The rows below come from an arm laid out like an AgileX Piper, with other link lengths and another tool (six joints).
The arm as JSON. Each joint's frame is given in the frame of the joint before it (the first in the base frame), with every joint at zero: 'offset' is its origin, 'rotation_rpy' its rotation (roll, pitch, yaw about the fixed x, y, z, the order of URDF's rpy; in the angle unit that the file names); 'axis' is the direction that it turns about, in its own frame. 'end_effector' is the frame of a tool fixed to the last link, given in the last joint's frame.
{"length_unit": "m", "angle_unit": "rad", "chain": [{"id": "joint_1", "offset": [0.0, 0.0, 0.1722], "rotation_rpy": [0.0, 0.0, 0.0], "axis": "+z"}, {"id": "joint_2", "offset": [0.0, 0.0, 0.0], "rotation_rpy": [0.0, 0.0, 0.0], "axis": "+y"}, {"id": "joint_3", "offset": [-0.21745, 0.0, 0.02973], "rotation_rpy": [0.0, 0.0, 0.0], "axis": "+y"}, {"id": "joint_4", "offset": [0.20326, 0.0, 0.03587], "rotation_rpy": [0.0, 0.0, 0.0], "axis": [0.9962, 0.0, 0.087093]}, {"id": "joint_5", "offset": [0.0, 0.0, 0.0], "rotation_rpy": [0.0, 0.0, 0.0], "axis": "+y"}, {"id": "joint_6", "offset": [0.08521, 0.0, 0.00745], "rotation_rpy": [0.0, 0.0, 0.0], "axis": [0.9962, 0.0, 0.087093]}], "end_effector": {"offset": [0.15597, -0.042, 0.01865], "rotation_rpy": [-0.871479, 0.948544, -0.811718]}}
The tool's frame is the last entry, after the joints.
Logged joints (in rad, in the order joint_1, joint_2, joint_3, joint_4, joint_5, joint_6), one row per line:
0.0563, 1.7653, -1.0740, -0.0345, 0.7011, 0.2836
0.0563, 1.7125, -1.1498, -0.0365, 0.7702, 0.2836
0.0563, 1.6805, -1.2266, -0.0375, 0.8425, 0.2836
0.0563, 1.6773, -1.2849, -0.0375, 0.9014, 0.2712
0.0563, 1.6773, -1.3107, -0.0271, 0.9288, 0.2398
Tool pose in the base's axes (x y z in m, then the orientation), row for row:
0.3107, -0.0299, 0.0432, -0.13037, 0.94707, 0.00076, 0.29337
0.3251, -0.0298, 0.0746, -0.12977, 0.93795, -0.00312, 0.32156
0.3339, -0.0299, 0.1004, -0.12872, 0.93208, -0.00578, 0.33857
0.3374, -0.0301, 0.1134, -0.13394, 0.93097, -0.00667, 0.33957
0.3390, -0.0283, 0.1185, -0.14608, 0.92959, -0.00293, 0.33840
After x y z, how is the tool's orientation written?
As a quaternion, x y z w.
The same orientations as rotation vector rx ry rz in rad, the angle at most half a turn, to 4 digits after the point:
-0.3472, 2.5223, 0.0020
-0.3408, 2.4634, -0.0082
-0.3353, 2.4277, -0.0151
-0.3487, 2.4237, -0.0174
-0.3805, 2.4214, -0.0076

